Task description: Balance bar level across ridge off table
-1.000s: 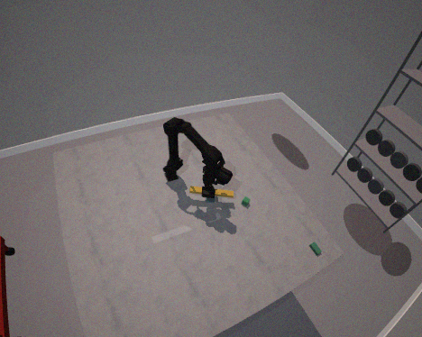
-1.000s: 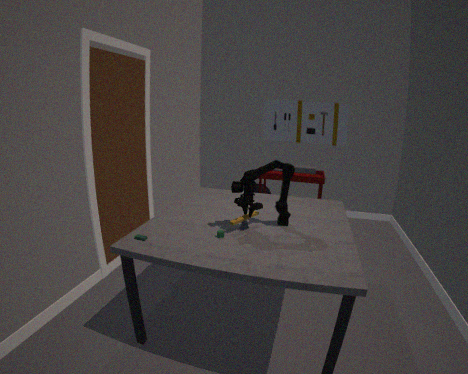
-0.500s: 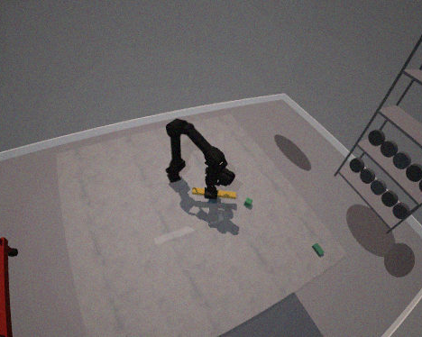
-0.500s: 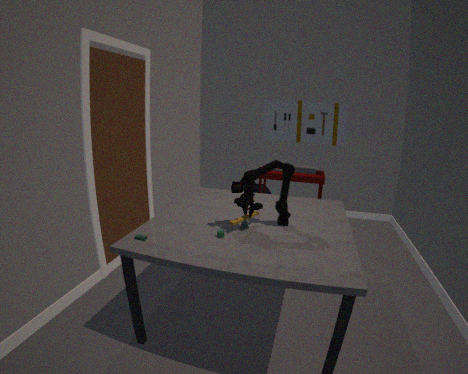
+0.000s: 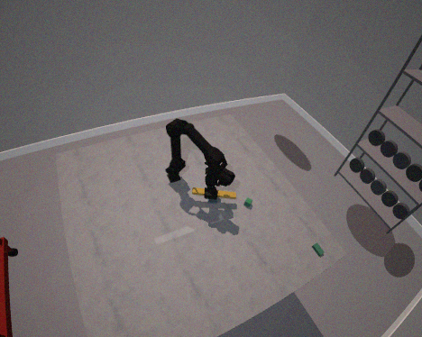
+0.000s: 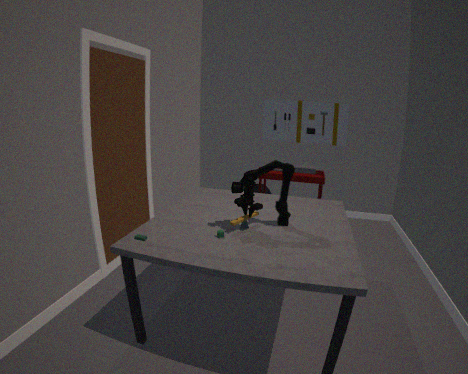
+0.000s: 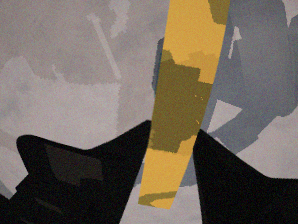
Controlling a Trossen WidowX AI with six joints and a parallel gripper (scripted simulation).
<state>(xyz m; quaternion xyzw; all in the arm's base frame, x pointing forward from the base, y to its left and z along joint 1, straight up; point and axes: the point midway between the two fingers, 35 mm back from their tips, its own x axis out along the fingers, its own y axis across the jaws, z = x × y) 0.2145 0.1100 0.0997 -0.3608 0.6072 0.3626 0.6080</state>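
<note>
Now: the yellow bar 1 cm ahead of my gripper tip and 2 cm to the left of it. The rest, counted from my gripper tip: green cube (11 cm ahead, 19 cm to the left, 5 cm below); flat green block (53 cm ahead, 39 cm to the left, 6 cm below).
</note>
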